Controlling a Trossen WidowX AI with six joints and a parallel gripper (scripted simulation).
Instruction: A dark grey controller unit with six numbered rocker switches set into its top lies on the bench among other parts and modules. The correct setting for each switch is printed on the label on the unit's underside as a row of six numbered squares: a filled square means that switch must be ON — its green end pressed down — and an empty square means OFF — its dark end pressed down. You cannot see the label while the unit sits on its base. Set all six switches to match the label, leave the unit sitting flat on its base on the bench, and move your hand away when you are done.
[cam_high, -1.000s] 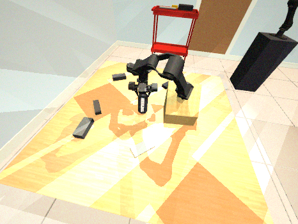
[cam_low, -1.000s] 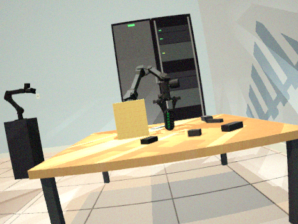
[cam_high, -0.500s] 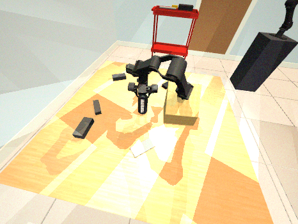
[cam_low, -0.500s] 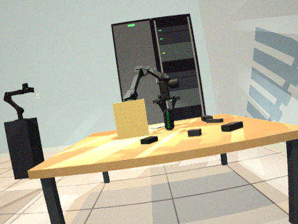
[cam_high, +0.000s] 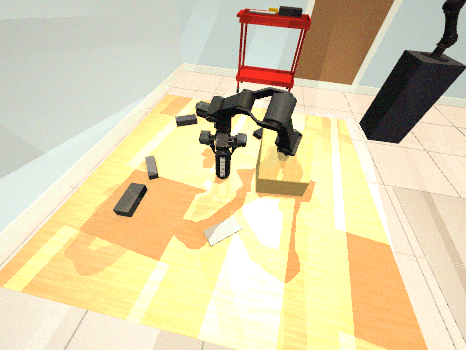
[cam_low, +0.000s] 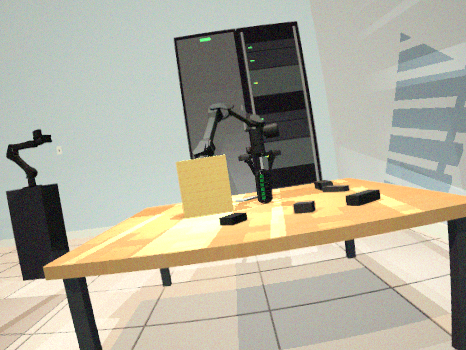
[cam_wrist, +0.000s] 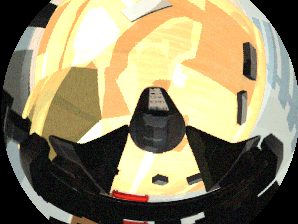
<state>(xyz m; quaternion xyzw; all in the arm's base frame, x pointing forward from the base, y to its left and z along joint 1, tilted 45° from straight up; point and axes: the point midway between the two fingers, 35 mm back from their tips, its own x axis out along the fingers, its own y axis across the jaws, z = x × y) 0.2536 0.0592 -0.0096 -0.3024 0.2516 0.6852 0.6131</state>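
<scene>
My gripper tip is 6 cm past the pale flat plate, 28 cm to the right of it and 13 cm above it. Round my gripper tip: slim grey module (34 cm ahead, 3 cm to the left, 12 cm below).
</scene>
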